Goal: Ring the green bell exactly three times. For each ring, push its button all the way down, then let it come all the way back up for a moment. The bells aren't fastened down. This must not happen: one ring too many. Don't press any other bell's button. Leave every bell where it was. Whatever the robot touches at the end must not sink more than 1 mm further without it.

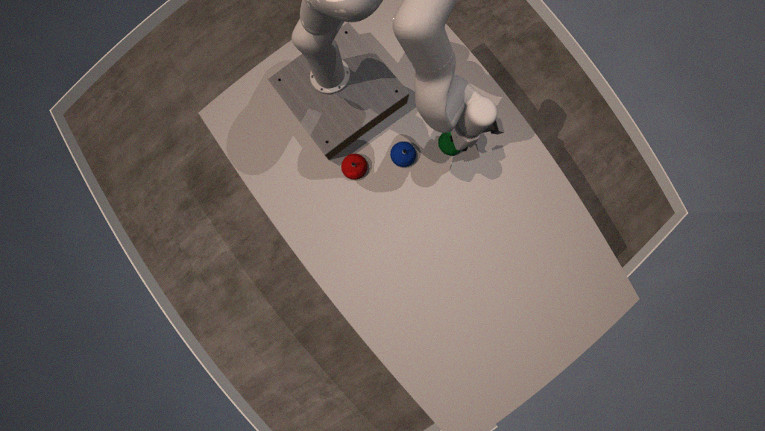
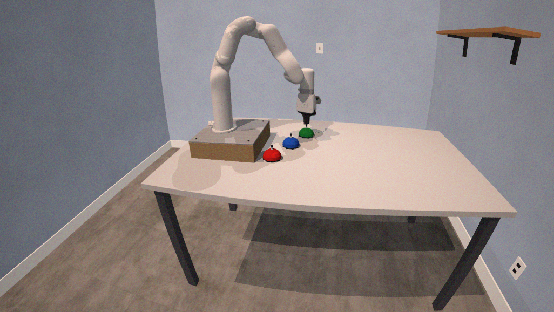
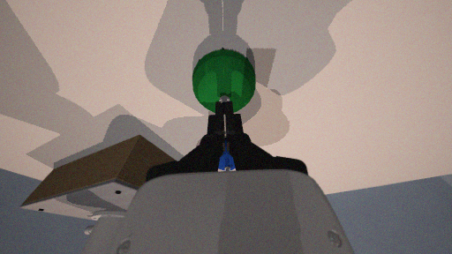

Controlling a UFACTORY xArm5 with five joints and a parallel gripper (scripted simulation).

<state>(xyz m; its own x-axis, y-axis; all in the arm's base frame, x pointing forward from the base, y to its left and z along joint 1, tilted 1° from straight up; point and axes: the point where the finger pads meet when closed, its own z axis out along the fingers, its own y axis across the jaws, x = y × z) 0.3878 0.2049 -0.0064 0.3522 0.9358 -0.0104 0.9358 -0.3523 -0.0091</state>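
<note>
Now: hand 5 cm above the green bell. The rest, counted from my hand: blue bell 6 cm behind, 15 cm to the right, 5 cm below; then red bell 11 cm behind, 31 cm to the right, 5 cm below.
</note>
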